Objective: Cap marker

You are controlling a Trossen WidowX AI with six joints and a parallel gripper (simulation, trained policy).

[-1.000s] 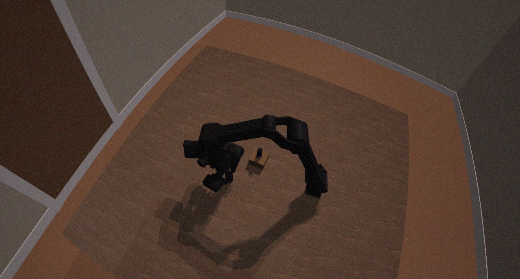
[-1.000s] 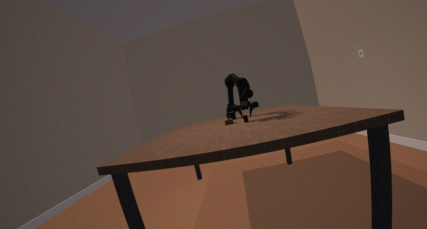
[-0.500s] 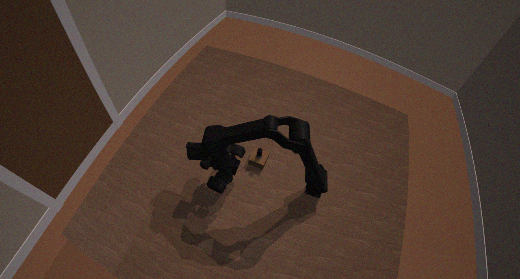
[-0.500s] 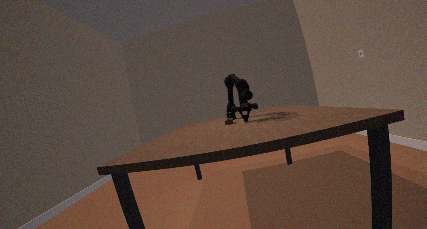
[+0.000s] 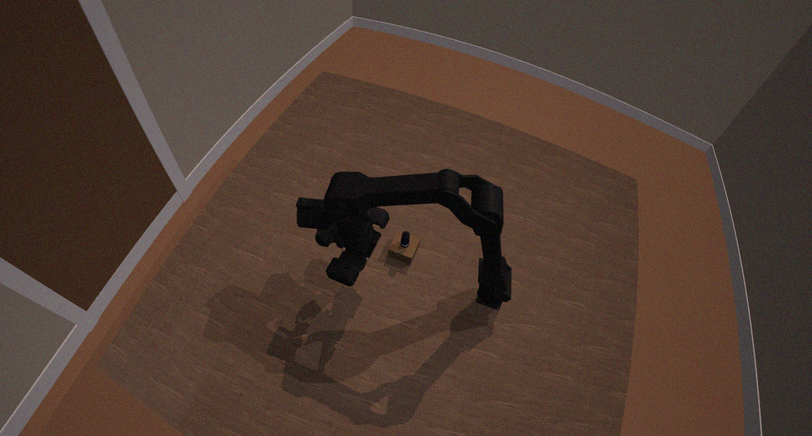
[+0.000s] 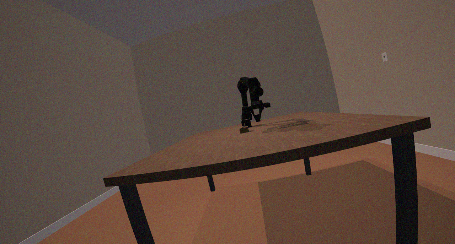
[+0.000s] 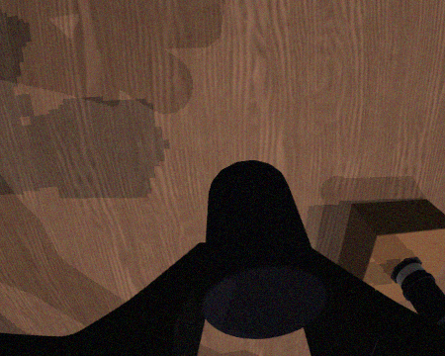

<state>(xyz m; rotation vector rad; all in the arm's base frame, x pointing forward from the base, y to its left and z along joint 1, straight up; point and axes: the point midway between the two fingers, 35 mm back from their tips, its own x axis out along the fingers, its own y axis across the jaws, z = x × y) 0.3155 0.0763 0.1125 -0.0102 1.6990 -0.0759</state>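
Now: the dark marker 60 mm behind my gripper tip, 110 mm to the right of it and 10 mm below it. The rest, counted from my gripper tip: tan holder block 60 mm behind, 110 mm to the right, 60 mm below; then dark cap 10 mm ahead, 10 mm above.
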